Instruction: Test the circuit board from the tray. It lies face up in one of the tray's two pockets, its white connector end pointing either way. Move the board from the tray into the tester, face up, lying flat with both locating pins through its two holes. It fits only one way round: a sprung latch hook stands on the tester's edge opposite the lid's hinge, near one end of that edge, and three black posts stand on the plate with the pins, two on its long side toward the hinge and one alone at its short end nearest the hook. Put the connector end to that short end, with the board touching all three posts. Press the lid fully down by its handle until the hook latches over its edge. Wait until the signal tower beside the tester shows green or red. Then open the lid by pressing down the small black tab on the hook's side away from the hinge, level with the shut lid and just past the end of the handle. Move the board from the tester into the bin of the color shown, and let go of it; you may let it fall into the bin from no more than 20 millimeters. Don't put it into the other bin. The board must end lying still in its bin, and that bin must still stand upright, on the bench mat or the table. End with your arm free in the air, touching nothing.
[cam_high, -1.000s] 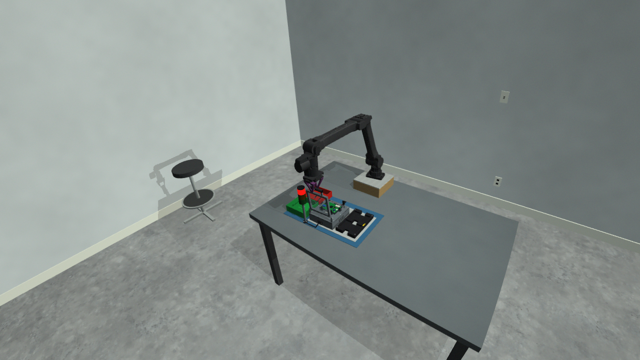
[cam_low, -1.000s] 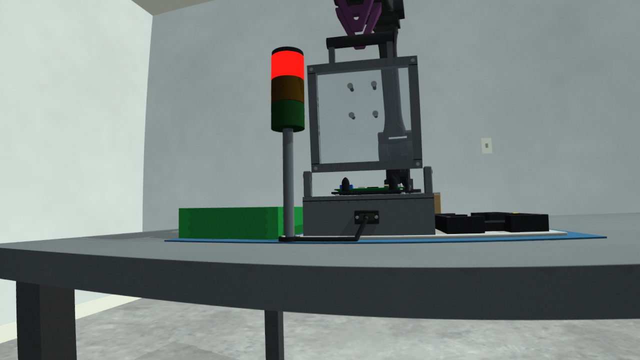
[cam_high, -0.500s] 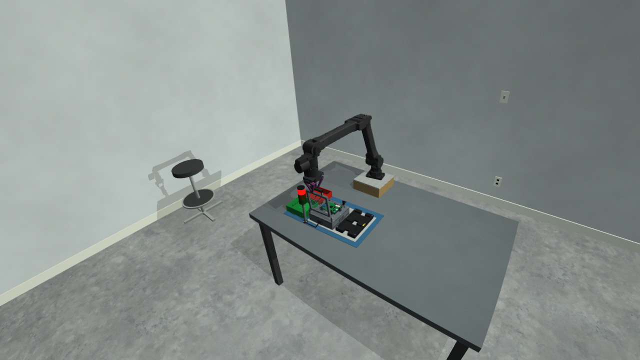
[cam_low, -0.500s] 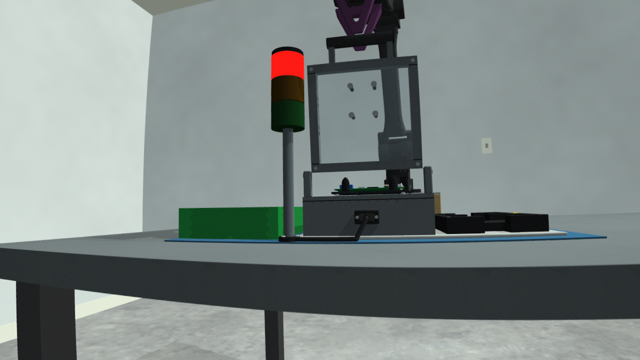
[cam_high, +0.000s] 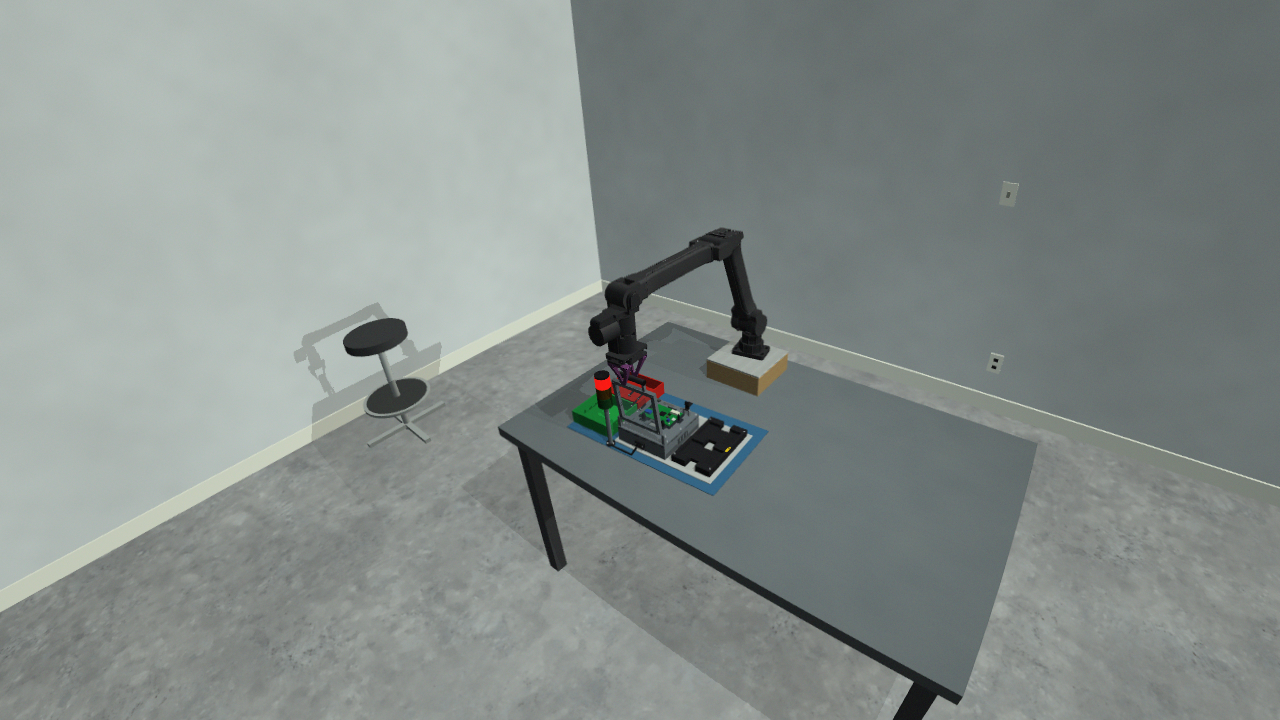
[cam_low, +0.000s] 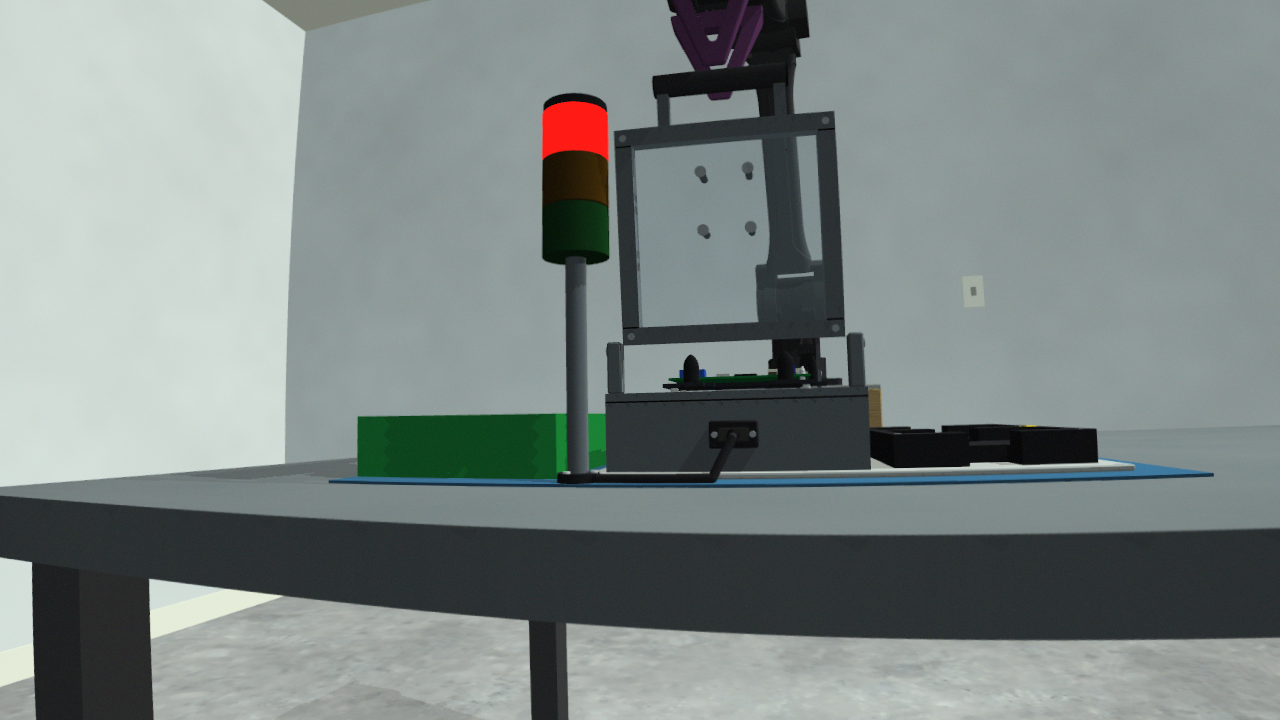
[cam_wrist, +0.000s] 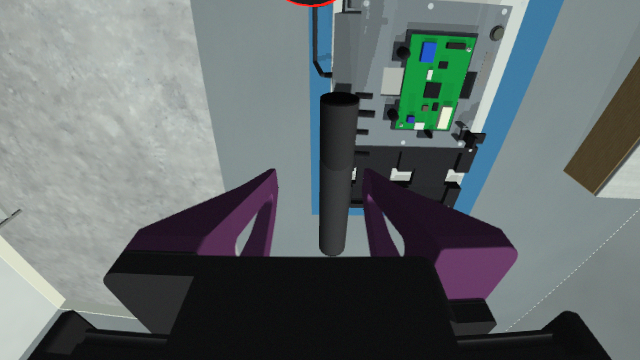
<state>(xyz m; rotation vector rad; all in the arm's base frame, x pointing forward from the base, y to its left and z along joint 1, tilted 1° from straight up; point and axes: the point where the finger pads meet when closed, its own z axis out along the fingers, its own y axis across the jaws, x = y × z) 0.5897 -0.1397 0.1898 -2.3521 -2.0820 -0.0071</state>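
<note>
The green circuit board lies 130 mm behind my hand, 20 mm to the left of it and 200 mm below it. Also, from my hand: black tester plate (120 mm behind, 20 mm to the left, 200 mm below); black latch hook (180 mm behind, 80 mm to the left, 190 mm below); clear lid (20 mm behind, 90 mm below).
</note>
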